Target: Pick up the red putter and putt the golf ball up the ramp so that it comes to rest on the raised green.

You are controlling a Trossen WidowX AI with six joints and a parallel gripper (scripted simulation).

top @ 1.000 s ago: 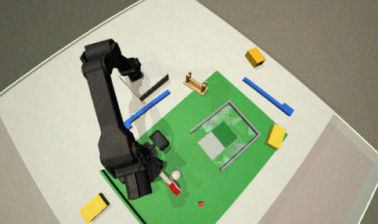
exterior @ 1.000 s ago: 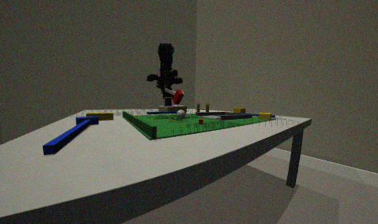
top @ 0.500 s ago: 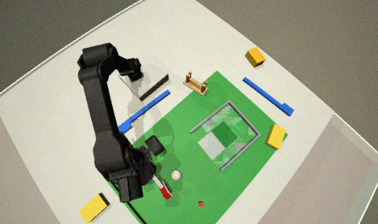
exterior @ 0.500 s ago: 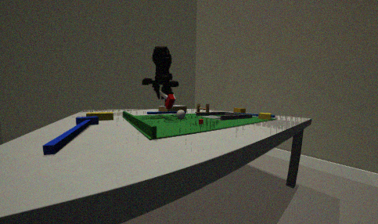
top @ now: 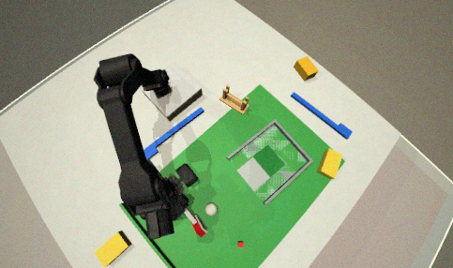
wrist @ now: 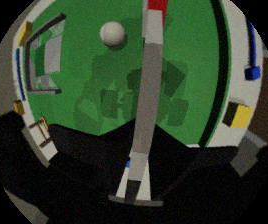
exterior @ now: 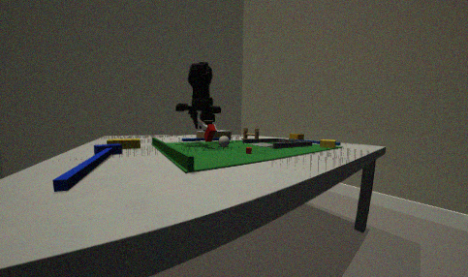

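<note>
The white golf ball lies 120 mm ahead of my gripper tip, 80 mm to the left of it and 40 mm below it. Round my gripper tip: wooden putter stand 190 mm behind, 370 mm to the left, 30 mm below; then small red marker 270 mm ahead, 100 mm to the left, 60 mm below; then green mat 100 mm ahead, 210 mm to the left, 70 mm below.
</note>
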